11 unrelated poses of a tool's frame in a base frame.
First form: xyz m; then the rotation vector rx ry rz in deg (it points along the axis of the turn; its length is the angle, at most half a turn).
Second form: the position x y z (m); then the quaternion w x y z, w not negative. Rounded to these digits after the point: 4 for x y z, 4 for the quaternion.
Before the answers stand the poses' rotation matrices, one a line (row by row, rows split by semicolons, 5 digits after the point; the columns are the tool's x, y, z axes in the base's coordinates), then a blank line. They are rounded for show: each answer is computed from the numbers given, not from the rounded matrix.
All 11 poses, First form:
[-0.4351, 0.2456, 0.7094, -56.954, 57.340, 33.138]
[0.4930, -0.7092, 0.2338, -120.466, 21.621, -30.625]
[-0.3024, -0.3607, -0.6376, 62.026, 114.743, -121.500]
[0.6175, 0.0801, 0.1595, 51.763, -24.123, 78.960]
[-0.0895, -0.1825, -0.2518, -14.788, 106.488, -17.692]
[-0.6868, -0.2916, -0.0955, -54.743, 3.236, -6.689]
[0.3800, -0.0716, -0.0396, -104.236, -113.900, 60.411]
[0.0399, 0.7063, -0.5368, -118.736, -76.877, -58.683]
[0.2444, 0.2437, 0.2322, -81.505, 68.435, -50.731]
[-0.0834, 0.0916, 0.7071, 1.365, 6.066, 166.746]
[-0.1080, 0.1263, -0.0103, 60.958, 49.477, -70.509]
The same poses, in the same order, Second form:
0.45174 -0.78720 0.41983; -0.02926 0.45725 0.88886; -0.89167 -0.41381 0.18353
0.85961 -0.06422 0.50690; -0.45616 -0.54340 0.70472; 0.23019 -0.83701 -0.49641
-0.75744 0.46859 -0.45465; 0.42712 -0.17104 -0.88787; -0.49381 -0.86670 -0.07059
0.18912 -0.95199 0.24074; 0.65491 -0.06039 -0.75329; 0.73166 0.30012 0.61204
-0.30044 -0.02217 0.95354; -0.32931 0.94066 -0.08189; -0.89515 -0.33862 -0.28991
0.99222 0.07452 0.09971; -0.12443 0.57154 0.81108; 0.00346 -0.81718 0.57637
-0.19097 0.76121 -0.61975; 0.94004 -0.03993 -0.33871; -0.28257 -0.64727 -0.70795
0.24533 0.90959 0.33536; 0.56333 -0.41529 0.71428; 0.78897 0.01368 -0.61428
0.23363 -0.20876 0.94965; -0.96932 0.02668 0.24433; -0.07634 -0.97760 -0.19612
-0.97369 -0.22655 0.02440; 0.22773 -0.97122 0.06985; 0.00787 0.07356 0.99726
0.15537 0.98714 -0.03753; -0.30046 0.01103 -0.95373; -0.94106 0.15946 0.29831

[-0.4351, 0.2456, 0.7094, 0.7233, -0.4503, 0.4533, 0.2620]
[0.4930, -0.7092, 0.2338, 0.4527, -0.8514, 0.1528, -0.2164]
[-0.3024, -0.3607, -0.6376, 0.0152, 0.3479, 0.6436, -0.6815]
[0.6175, 0.0801, 0.1595, 0.6597, 0.3992, -0.1860, 0.6090]
[-0.0895, -0.1825, -0.2518, 0.5810, -0.1105, 0.7955, -0.1322]
[-0.6868, -0.2916, -0.0955, 0.8860, -0.4594, 0.0272, -0.0561]
[0.3800, -0.0716, -0.0396, 0.1236, -0.6239, -0.6817, 0.3616]
[0.0399, 0.7063, -0.5368, 0.2323, -0.7541, -0.4883, -0.3727]
[0.2444, 0.2437, 0.2322, 0.5158, -0.5923, 0.4973, -0.3686]
[-0.0834, 0.0916, 0.7071, 0.1144, 0.0081, 0.0361, 0.9927]
[-0.1080, 0.1263, -0.0103, 0.6051, 0.4599, 0.3733, -0.5320]

